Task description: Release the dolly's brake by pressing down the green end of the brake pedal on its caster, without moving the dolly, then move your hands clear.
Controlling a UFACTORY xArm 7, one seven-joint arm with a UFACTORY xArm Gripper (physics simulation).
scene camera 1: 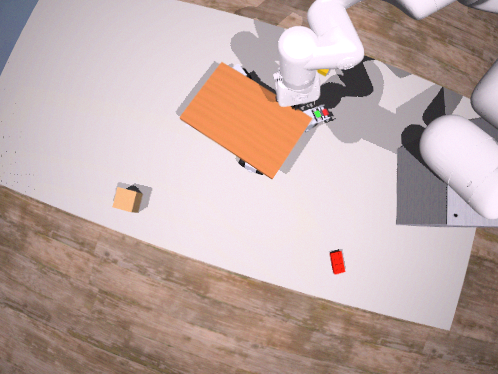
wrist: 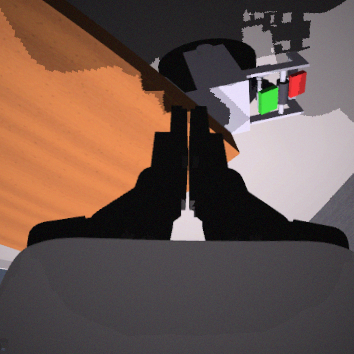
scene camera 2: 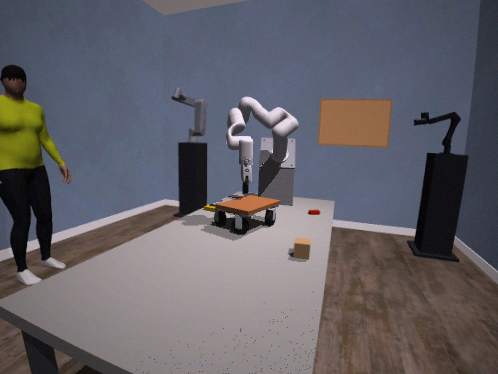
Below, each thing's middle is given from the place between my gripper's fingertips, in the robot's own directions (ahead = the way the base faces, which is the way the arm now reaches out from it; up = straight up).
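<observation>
You'd find the dolly [scene camera 1: 240, 115] 90 mm below my hand, 50 mm to the left of it and 90 mm ahead of it.
</observation>
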